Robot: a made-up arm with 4 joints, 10 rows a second.
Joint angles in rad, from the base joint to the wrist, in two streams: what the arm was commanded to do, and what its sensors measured. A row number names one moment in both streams.
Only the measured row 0 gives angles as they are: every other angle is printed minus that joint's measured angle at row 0.
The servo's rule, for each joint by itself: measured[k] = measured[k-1] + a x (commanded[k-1-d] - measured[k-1]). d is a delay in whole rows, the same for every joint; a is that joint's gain. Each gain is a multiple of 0.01, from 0.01 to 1. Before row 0 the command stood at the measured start. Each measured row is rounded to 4 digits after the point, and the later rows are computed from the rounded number. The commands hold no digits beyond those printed.
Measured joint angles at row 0: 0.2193 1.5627 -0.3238 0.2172
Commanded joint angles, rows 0 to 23: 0.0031 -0.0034 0.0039 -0.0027; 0.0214 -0.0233 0.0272 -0.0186; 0.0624 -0.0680 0.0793 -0.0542; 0.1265 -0.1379 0.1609 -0.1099; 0.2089 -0.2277 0.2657 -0.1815; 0.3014 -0.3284 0.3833 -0.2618; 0.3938 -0.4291 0.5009 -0.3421; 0.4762 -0.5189 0.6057 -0.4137; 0.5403 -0.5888 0.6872 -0.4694; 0.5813 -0.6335 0.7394 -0.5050; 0.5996 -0.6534 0.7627 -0.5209; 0.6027 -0.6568 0.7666 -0.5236; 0.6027 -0.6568 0.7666 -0.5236; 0.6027 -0.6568 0.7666 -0.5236; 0.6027 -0.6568 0.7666 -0.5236; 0.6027 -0.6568 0.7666 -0.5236; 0.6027 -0.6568 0.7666 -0.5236; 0.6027 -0.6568 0.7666 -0.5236; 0.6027 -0.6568 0.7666 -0.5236; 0.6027 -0.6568 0.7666 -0.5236; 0.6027 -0.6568 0.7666 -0.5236; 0.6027 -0.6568 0.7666 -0.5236; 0.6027 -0.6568 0.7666 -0.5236; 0.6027 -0.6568 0.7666 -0.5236
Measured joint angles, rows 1 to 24: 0.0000 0.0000 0.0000 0.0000; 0.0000 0.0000 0.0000 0.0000; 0.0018 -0.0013 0.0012 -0.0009; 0.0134 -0.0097 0.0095 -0.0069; 0.0423 -0.0319 0.0318 -0.0230; 0.0920 -0.0722 0.0731 -0.0525; 0.1610 -0.1313 0.1347 -0.0964; 0.2438 -0.2062 0.2143 -0.1526; 0.3323 -0.2909 0.3060 -0.2170; 0.4172 -0.3775 0.4019 -0.2839; 0.4898 -0.4578 0.4932 -0.3470; 0.5438 -0.5246 0.5720 -0.4007; 0.5767 -0.5735 0.6330 -0.4416; 0.5920 -0.6052 0.6758 -0.4695; 0.5983 -0.6248 0.7049 -0.4879; 0.6009 -0.6370 0.7246 -0.5000; 0.6020 -0.6445 0.7380 -0.5080; 0.6024 -0.6492 0.7472 -0.5133; 0.6026 -0.6521 0.7534 -0.5168; 0.6027 -0.6539 0.7576 -0.5191; 0.6027 -0.6550 0.7605 -0.5206; 0.6027 -0.6557 0.7625 -0.5216; 0.6027 -0.6561 0.7638 -0.5223; 0.6027 -0.6564 0.7647 -0.5227
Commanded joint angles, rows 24 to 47: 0.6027 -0.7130 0.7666 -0.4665; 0.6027 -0.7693 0.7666 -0.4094; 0.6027 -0.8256 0.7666 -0.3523; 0.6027 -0.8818 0.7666 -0.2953; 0.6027 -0.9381 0.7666 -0.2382; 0.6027 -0.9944 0.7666 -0.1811; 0.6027 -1.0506 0.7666 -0.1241; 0.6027 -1.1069 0.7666 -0.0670; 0.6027 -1.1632 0.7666 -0.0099; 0.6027 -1.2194 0.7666 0.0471; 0.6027 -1.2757 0.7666 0.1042; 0.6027 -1.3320 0.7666 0.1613; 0.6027 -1.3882 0.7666 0.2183; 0.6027 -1.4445 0.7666 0.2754; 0.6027 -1.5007 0.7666 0.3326; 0.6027 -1.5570 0.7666 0.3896; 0.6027 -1.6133 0.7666 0.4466; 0.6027 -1.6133 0.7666 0.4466; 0.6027 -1.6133 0.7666 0.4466; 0.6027 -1.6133 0.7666 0.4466; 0.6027 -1.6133 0.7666 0.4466; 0.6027 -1.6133 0.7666 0.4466; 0.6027 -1.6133 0.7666 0.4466; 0.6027 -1.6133 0.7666 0.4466
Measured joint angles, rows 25 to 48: 0.6027 -0.6566 0.7653 -0.5230; 0.6027 -0.6567 0.7657 -0.5232; 0.6027 -0.6781 0.7660 -0.5039; 0.6027 -0.7128 0.7662 -0.4718; 0.6027 -0.7557 0.7663 -0.4312; 0.6027 -0.8036 0.7664 -0.3850; 0.6027 -0.8547 0.7665 -0.3351; 0.6027 -0.9078 0.7665 -0.2827; 0.6027 -0.9621 0.7665 -0.2288; 0.6027 -1.0171 0.7665 -0.1738; 0.6027 -1.0726 0.7665 -0.1181; 0.6027 -1.1284 0.7665 -0.0619; 0.6027 -1.1844 0.7665 -0.0054; 0.6027 -1.2405 0.7665 0.0513; 0.6027 -1.2966 0.7665 0.1081; 0.6027 -1.3528 0.7665 0.1650; 0.6027 -1.4090 0.7665 0.2220; 0.6027 -1.4652 0.7665 0.2790; 0.6027 -1.5215 0.7665 0.3360; 0.6027 -1.5564 0.7665 0.3736; 0.6027 -1.5780 0.7665 0.3984; 0.6027 -1.5914 0.7665 0.4148; 0.6027 -1.5997 0.7665 0.4256; 0.6027 -1.6049 0.7665 0.4327
